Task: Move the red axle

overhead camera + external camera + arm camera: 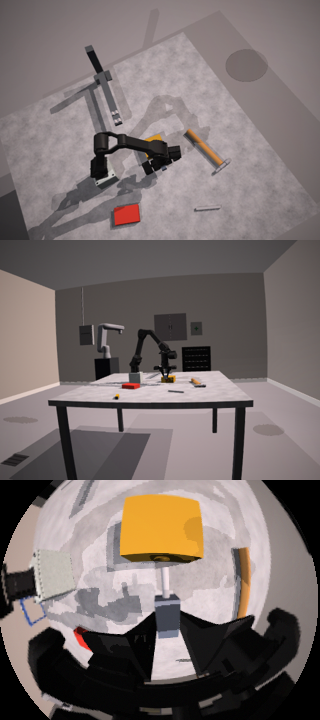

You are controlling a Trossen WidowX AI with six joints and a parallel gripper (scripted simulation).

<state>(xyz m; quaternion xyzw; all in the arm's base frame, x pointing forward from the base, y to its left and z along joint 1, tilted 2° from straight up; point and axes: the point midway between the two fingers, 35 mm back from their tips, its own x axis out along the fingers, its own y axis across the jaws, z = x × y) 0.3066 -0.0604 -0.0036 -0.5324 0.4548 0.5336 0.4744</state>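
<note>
My gripper tip is now 130 mm to the right of the orange block, 30 mm above it and 10 mm past it. From my gripper tip the other things lie so: red block 240 mm behind, 160 mm to the right, 40 mm below; grey-blue block 20 mm to the left, 10 mm above; thin grey rod 260 mm to the right, 150 mm ahead, 50 mm below.
</note>
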